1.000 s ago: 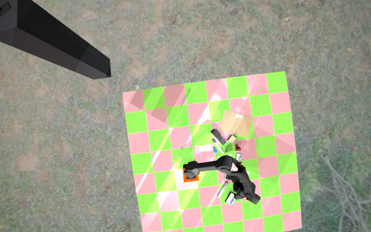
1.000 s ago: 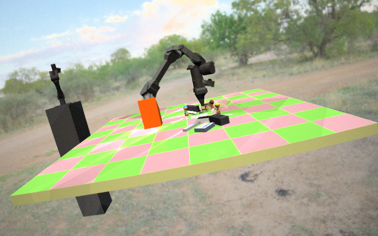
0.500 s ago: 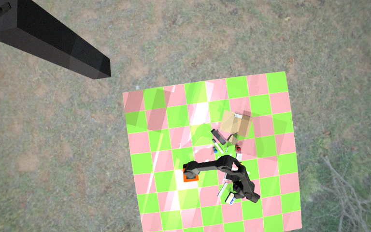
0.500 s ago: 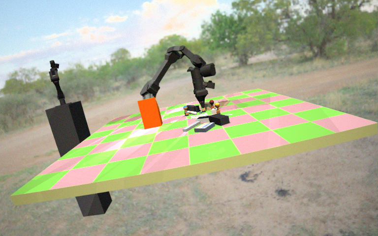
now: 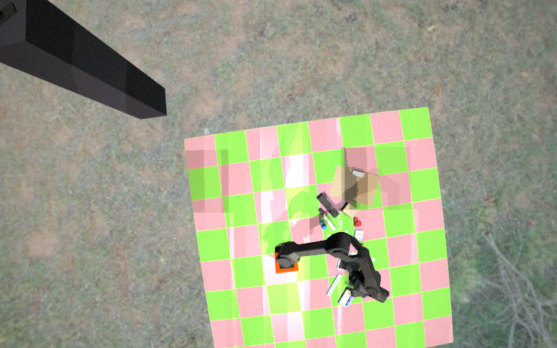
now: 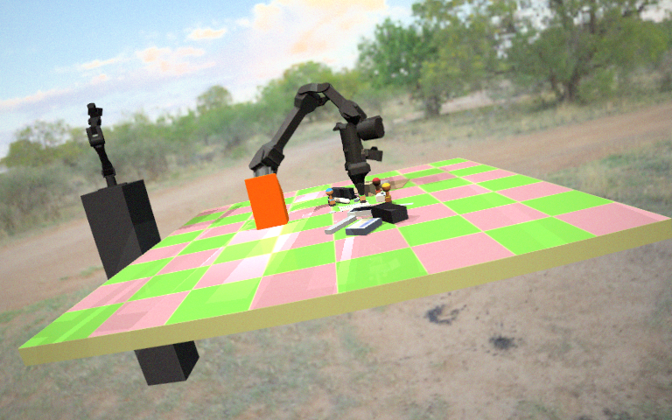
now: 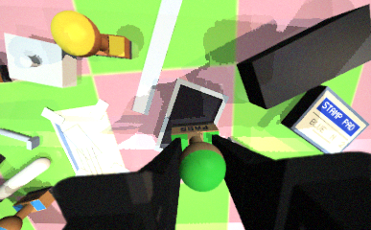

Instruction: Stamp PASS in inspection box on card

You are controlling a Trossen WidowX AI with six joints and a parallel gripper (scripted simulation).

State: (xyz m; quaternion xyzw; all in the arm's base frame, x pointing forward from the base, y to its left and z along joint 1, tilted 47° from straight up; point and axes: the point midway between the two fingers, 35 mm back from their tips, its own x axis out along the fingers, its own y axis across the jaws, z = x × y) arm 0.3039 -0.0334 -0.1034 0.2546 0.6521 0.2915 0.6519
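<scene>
Right now my gripper tip is 60 mm above the ink pad. Also, from my gripper tip: inspection card 130 mm to the left, 60 mm below, 30 mm behind; then yellow-knobbed stamp 80 mm to the left, 80 mm ahead, 40 mm below; then black block 120 mm to the right, 60 mm ahead, 40 mm below.
</scene>
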